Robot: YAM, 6 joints.
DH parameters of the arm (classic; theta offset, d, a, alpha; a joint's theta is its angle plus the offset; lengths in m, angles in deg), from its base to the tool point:
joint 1: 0 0.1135 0.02 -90
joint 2: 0 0 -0.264 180
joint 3: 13.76 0 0.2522 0
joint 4: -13.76 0 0.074 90
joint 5: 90 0 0 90
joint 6: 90 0.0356 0 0
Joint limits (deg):
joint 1: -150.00..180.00
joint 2: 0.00..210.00
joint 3: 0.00..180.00
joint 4: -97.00..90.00
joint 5: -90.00..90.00
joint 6: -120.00..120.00
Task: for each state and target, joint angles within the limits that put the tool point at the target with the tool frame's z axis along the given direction. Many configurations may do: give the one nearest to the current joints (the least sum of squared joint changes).
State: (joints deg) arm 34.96 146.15 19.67 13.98 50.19 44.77
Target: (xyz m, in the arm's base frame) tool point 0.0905 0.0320 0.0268 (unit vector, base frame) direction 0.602 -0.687 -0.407
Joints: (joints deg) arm 39.26 106.15 0.14 20.41 65.91 44.77
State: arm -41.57 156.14 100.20 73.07 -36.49 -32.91
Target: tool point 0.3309 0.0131 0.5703 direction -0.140 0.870 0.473
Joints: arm -3.05 121.44 143.01 89.90 -59.46 -32.91
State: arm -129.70 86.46 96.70 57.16 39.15 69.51
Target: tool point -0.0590 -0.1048 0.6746 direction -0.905 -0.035 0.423
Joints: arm -104.49 76.27 126.45 8.21 60.20 69.51
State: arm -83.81 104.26 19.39 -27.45 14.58 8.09
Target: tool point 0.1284 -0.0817 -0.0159 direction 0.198 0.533 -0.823
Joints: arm -39.68 122.02 21.48 -2.32 -32.44 8.09
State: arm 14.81 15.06 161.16 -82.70 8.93 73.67
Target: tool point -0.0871 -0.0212 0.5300 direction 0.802 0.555 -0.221
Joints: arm 19.50 46.41 130.10 -96.90 -14.80 73.67
